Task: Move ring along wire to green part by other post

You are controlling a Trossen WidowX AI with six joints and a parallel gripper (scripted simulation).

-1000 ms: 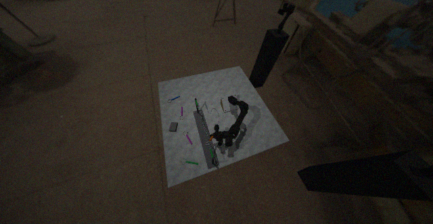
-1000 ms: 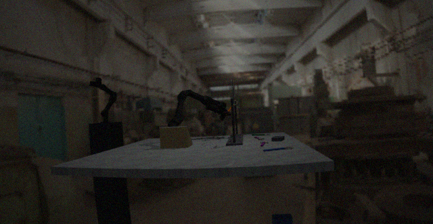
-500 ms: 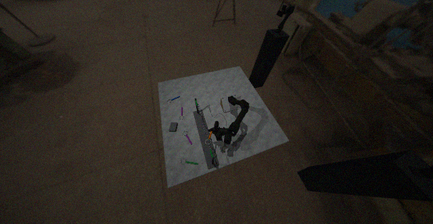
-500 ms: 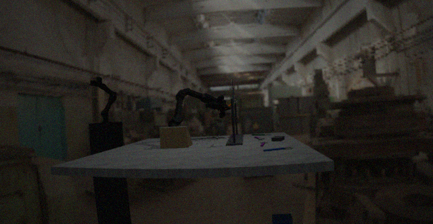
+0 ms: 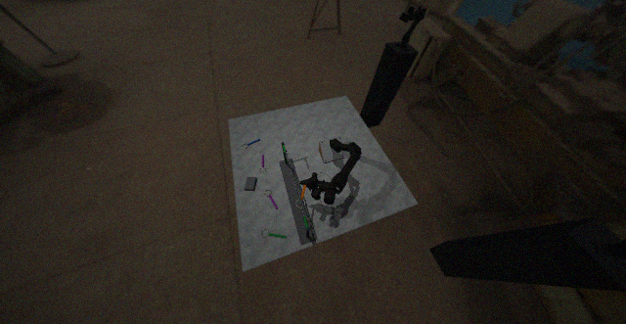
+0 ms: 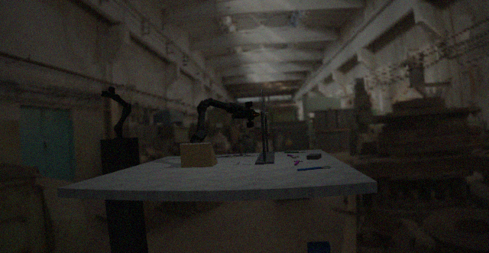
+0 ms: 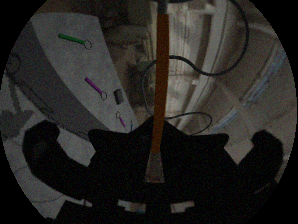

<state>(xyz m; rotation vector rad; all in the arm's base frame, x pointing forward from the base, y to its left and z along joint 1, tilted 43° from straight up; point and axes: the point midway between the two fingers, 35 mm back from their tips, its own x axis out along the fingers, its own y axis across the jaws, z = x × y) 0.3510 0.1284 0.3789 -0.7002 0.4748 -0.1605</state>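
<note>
Right now the ring with orange handle is 10 mm ahead of my gripper tip, 90 mm to the left of it and 10 mm above it. From my gripper tip the other things lie so: grey block 340 mm ahead, 220 mm to the right, 290 mm below.
</note>
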